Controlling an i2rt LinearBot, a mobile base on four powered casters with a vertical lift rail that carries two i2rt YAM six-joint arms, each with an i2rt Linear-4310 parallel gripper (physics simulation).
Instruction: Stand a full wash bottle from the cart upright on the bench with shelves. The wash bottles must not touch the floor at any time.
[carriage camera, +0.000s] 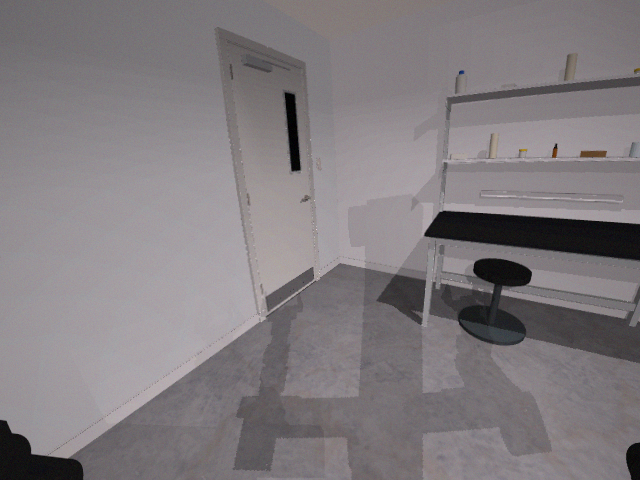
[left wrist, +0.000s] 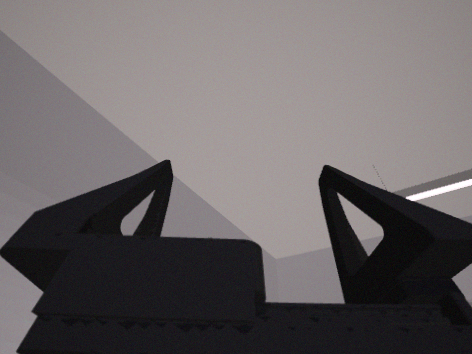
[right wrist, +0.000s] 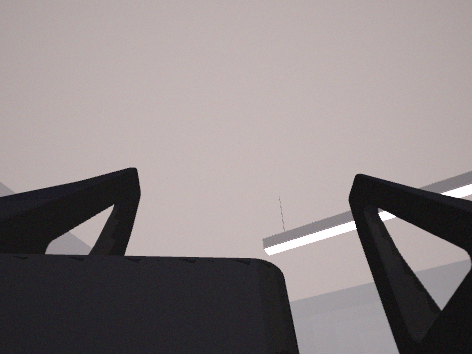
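Observation:
The bench with shelves (carriage camera: 537, 230) stands at the right of the carriage view, with a black top and two shelves above it; its right part is cut off by the picture's edge. The cart and its wash bottles do not show in these views. My left gripper (left wrist: 246, 170) is open and empty, pointing up toward the ceiling. My right gripper (right wrist: 246, 183) is open and empty, also pointing up toward the ceiling. Both are far from the bench. Dark parts of the arms show at the lower corners of the carriage view.
A black round stool (carriage camera: 501, 272) stands at the bench's front. The upper shelf (carriage camera: 537, 90) bears a white bottle with a blue cap (carriage camera: 461, 83) and a beige cylinder (carriage camera: 570, 67). The lower shelf bears small containers. A closed door (carriage camera: 268, 180) is in the wall at the left.

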